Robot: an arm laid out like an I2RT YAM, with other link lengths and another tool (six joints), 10 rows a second.
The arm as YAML. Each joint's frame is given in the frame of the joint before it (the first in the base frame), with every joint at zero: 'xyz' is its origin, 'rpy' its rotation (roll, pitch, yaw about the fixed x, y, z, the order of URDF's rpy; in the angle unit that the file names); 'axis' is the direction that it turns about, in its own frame. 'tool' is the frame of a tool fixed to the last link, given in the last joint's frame.
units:
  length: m
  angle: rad
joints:
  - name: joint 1
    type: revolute
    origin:
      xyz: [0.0, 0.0, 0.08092]
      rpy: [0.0, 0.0, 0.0]
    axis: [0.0, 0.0, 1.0]
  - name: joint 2
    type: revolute
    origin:
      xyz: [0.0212, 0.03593, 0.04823]
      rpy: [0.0, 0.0, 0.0]
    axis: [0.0, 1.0, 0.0]
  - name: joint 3
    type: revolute
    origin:
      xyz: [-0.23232, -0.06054, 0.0]
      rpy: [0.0, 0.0, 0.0]
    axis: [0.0, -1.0, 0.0]
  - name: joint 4
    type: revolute
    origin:
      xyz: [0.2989, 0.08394, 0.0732]
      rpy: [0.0, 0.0, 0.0]
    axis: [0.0, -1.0, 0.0]
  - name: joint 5
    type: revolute
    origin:
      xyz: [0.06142, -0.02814, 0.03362]
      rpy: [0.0, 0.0, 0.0]
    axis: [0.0, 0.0, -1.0]
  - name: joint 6
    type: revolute
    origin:
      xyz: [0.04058, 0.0, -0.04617]
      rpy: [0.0, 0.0, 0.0]
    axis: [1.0, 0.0, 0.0]
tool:
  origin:
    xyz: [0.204, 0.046, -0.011]
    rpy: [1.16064, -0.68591, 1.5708]
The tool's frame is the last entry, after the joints.
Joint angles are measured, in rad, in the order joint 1, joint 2, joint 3, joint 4, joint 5, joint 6. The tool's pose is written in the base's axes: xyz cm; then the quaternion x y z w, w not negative. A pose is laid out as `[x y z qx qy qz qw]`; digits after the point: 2 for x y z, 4 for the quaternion.
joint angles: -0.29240, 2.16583, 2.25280, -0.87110, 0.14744, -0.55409
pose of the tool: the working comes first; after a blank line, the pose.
Where each joint sits with the arm in this pose, in the base's axes (m; each line is computed from the numbers above, not from the rounded line before):
joint 1: 0.0000 0.0000 0.0809
joint 2: 0.0307 0.0283 0.1292
joint 3: 0.1379 -0.0672 0.3215
joint 4: 0.4411 -0.0708 0.4204
joint 5: 0.4974 -0.1172 0.4009
joint 6: 0.4917 -0.1217 0.3398
the tool: 0.6100 -0.1541 0.1701

[61.00 -15.41 17.01 0.7044 0.4260 0.2887 0.4889]
